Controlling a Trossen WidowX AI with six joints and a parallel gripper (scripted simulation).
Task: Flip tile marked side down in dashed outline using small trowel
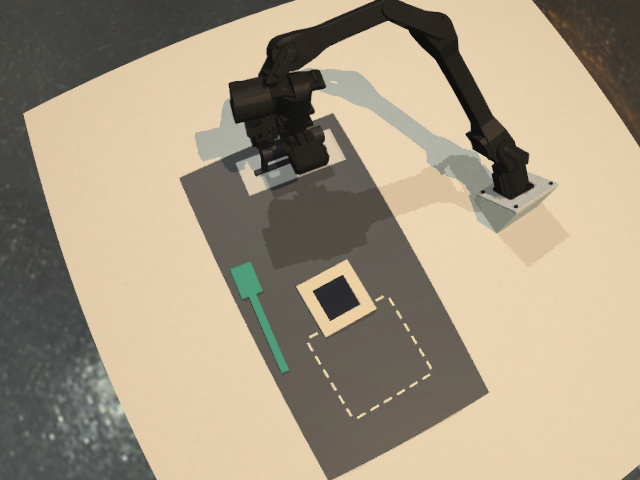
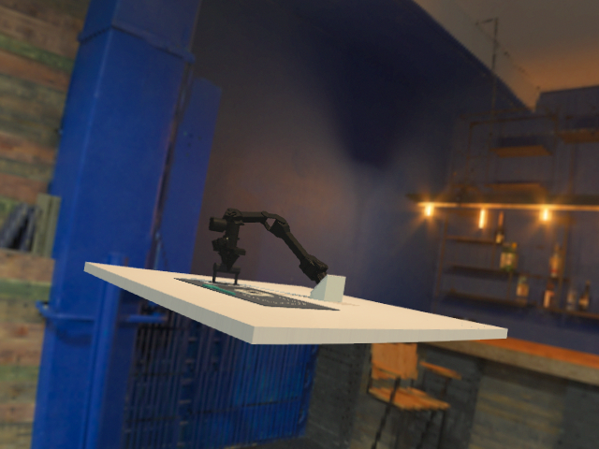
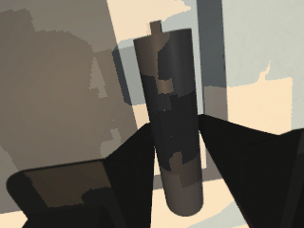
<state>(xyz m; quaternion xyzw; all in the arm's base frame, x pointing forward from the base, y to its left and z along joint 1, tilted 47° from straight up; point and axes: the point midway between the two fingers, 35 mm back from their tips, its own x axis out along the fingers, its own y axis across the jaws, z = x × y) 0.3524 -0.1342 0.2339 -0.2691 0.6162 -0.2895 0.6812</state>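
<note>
Right now the dark mat is 40 mm ahead of my gripper tip, 260 mm to the left of it and 80 mm below it. Round my gripper tip: green trowel: 180 mm ahead, 230 mm to the left, 60 mm below; then tile: 50 mm ahead, 280 mm to the left, 60 mm below.
</note>
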